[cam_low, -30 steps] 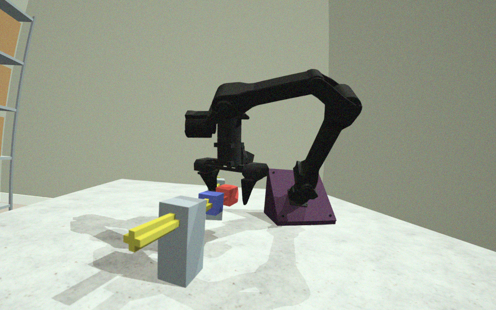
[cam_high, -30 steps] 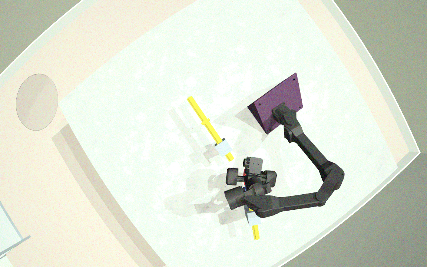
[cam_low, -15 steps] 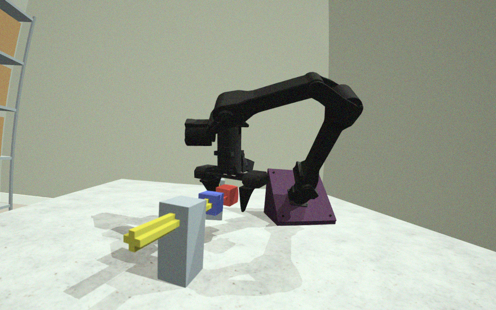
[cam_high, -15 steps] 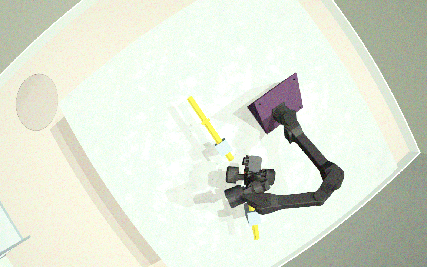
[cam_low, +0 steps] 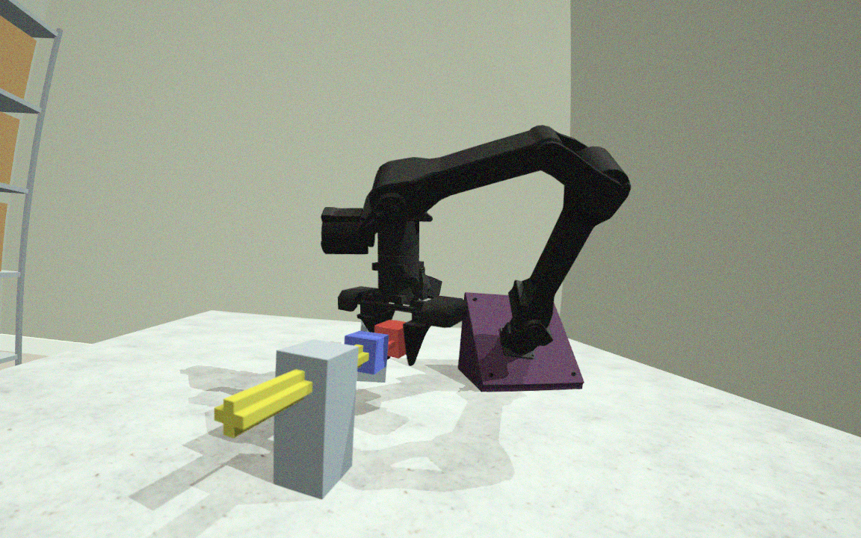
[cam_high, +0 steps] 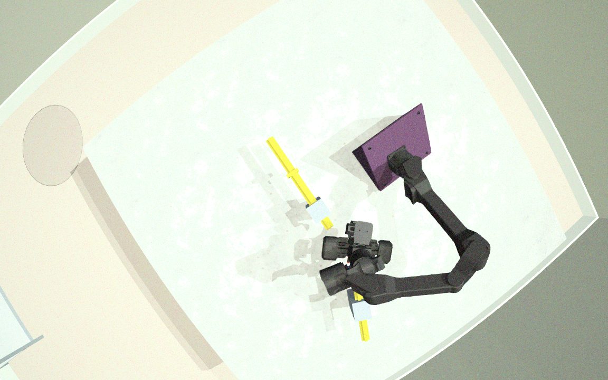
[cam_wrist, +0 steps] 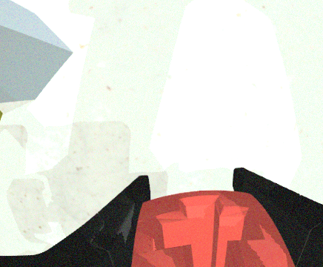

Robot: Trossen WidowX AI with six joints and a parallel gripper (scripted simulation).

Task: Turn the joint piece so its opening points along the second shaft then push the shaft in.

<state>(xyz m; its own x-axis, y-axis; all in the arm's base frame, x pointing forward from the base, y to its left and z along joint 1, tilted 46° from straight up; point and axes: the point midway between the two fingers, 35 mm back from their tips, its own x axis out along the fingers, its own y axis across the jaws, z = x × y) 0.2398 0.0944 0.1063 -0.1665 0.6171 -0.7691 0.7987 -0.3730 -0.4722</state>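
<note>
The red joint piece is 40 mm above my gripper tip, 20 mm to the left of it and 10 mm ahead of it.
</note>
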